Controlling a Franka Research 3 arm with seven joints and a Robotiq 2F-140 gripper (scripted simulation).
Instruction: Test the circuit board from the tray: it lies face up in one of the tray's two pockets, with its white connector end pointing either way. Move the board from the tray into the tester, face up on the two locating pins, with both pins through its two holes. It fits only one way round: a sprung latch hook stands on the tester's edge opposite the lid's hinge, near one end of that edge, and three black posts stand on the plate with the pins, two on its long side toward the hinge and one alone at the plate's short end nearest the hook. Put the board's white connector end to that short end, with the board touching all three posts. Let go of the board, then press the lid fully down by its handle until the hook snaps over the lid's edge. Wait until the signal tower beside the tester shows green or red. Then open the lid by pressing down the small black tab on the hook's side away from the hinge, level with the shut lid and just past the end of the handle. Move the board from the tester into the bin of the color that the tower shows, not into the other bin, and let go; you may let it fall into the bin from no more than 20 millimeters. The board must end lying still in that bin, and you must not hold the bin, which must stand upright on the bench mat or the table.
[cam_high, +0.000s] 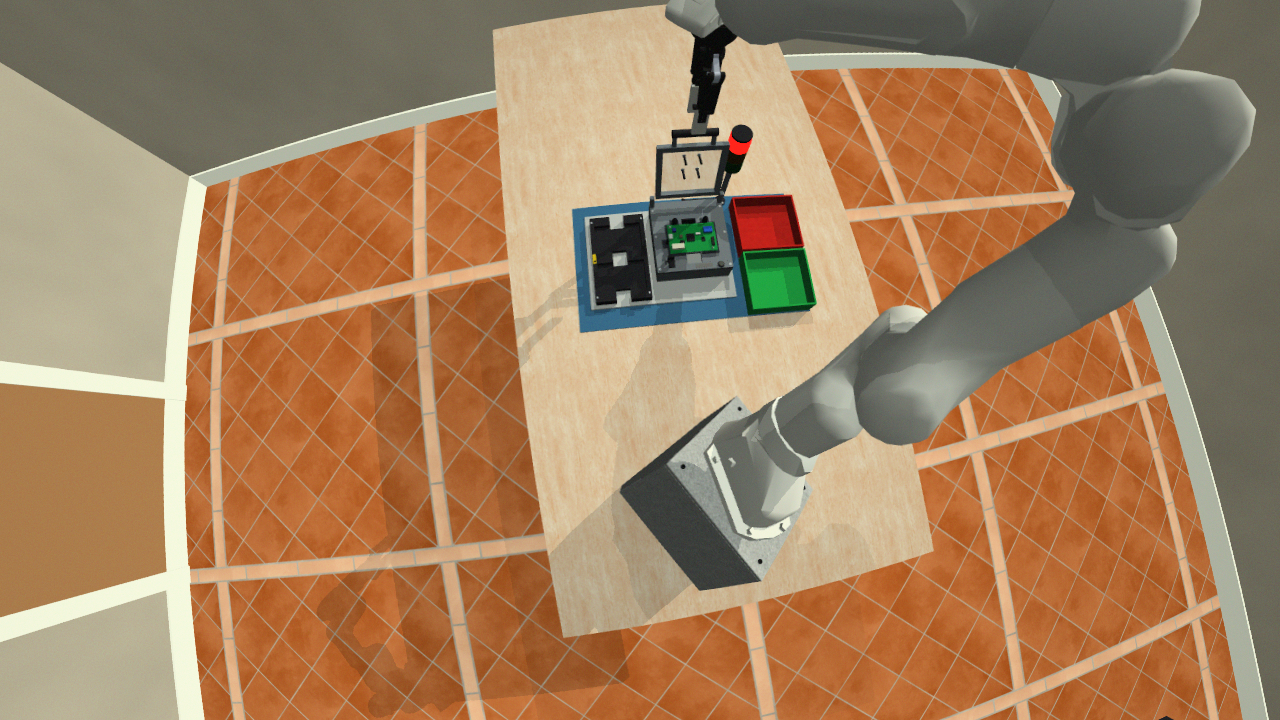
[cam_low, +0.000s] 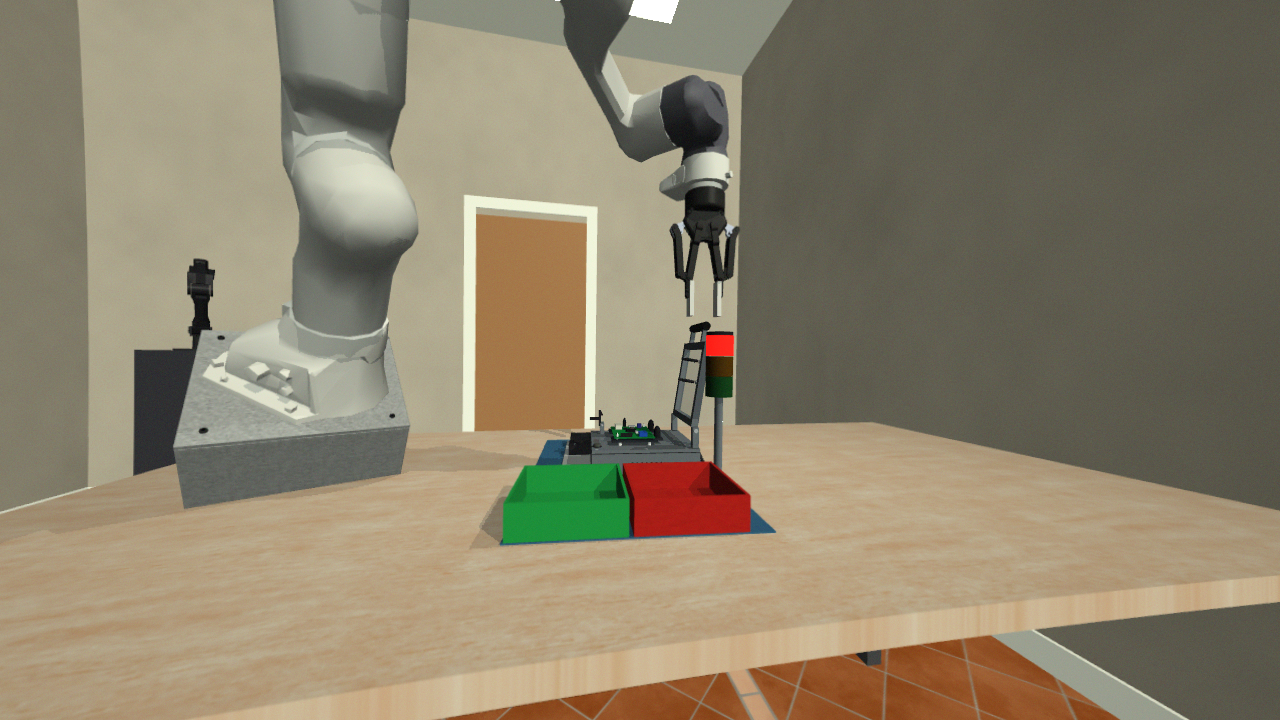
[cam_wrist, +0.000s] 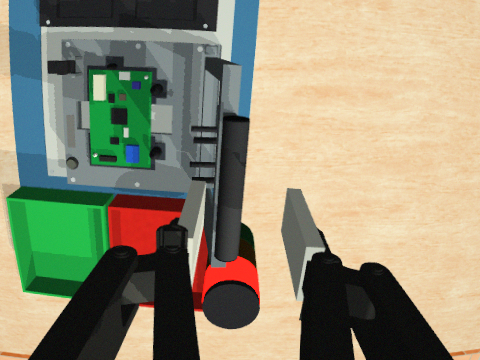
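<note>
The green circuit board is 140 mm behind my hand, 10 mm to the left of it and 250 mm below it. From my hand the other things lie so: latch hook (190 mm behind, 70 mm to the left, 240 mm below); then tester plate (130 mm behind, 10 mm to the left, 250 mm below); then tester lid (20 mm behind, 140 mm below).
</note>
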